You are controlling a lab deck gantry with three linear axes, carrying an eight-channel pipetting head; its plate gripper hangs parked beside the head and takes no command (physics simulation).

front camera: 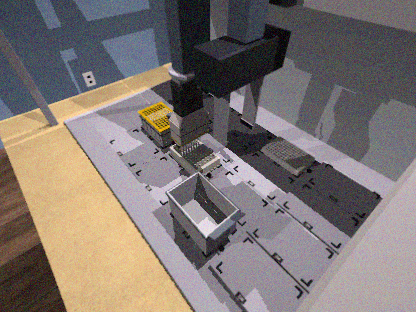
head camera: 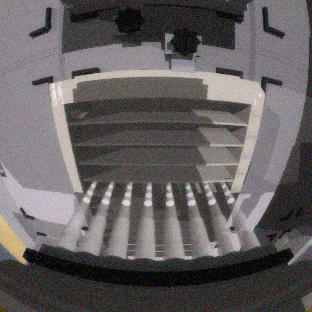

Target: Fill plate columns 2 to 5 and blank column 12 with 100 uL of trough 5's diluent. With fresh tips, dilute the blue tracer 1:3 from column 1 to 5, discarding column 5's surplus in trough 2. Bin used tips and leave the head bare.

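Observation:
The pipetting head is low over the cream trough block. Eight pale tips are fitted in a row. In the head view their lower ends reach down at the trough just nearer than four visible compartments; whether they touch liquid cannot be told. The yellow tip rack stands behind the block, partly hidden by the head. The well plate lies to the right, partly shaded; no blue shows in it. The parked plate gripper hangs right of the head, fingers apart and empty.
A deep grey open bin stands in front of the trough block. Dark deck knobs stand beyond the block in the head view. A slanted post rises at the left, and a pale panel fills the lower right.

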